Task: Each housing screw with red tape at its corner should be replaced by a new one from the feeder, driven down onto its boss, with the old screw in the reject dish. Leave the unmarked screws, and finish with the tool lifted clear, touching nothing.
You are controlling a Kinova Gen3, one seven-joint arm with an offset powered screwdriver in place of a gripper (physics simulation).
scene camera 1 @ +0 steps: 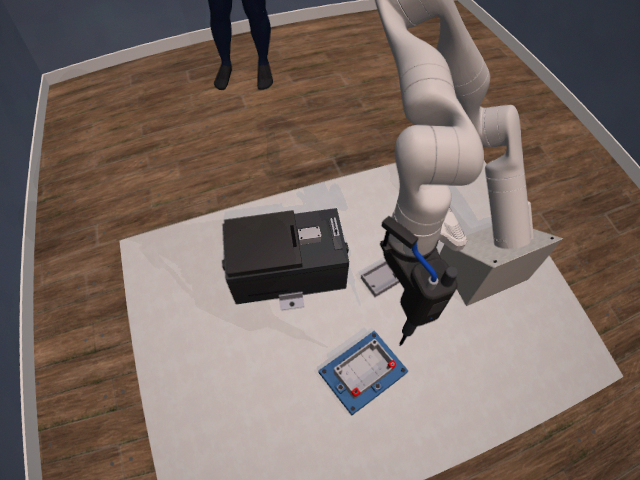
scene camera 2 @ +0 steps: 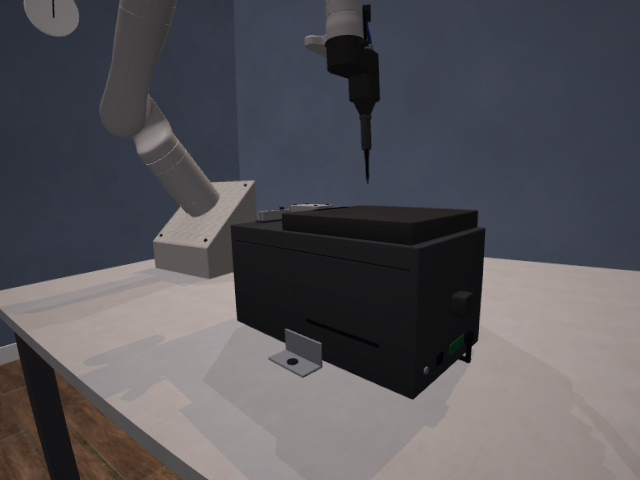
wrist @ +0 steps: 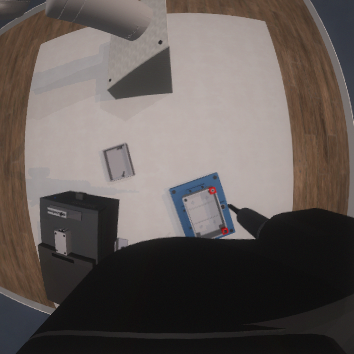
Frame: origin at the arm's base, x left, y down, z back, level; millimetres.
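Where they show: hand, tool point: [scene camera 1: 401, 343] [scene camera 2: 367, 178] [wrist: 230, 206]; arm's base, link origin: [scene camera 1: 512, 241] [scene camera 2: 204, 203] [wrist: 138, 23].
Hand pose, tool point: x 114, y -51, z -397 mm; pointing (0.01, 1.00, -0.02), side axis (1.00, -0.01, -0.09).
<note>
Each offset is from my tool point to the top centre of the thing. "*": to the spot under its first point.
My screwdriver bit @(* dy -8, dx +2, dz -2 mm) [scene camera 1: 401, 343] [scene camera 2: 367, 181] [wrist: 230, 205] points down, in the air near the housing @(dy +151, dx -19, dz -52 mm) [scene camera 1: 365, 366] [wrist: 204, 212], touching nothing. Whether a screw sits on its tip is too small to tell. The grey housing lies on a blue fixture [scene camera 1: 353, 405] [wrist: 177, 201]. Red tape marks its right corner [scene camera 1: 391, 364] [wrist: 225, 231] and near corner [scene camera 1: 355, 392] [wrist: 212, 190]; the near one has a dark centre. The black feeder @(dy +36, dx -347, dz -113 mm) [scene camera 1: 310, 279] [scene camera 2: 320, 289] [wrist: 100, 225] stands apart. The reject dish @(dy +186, dx -223, dz +102 mm) [scene camera 1: 378, 279] [wrist: 119, 162] shows small dark items at two inner corners in the wrist view.
The arm's grey wedge base [scene camera 1: 496, 281] [scene camera 2: 183, 260] [wrist: 147, 80] stands beyond the dish. A small metal bracket [scene camera 1: 291, 301] [scene camera 2: 294, 360] [wrist: 121, 243] sits against the feeder's side. A person's legs [scene camera 1: 240, 41] show on the floor beyond the table in scene camera 1.
</note>
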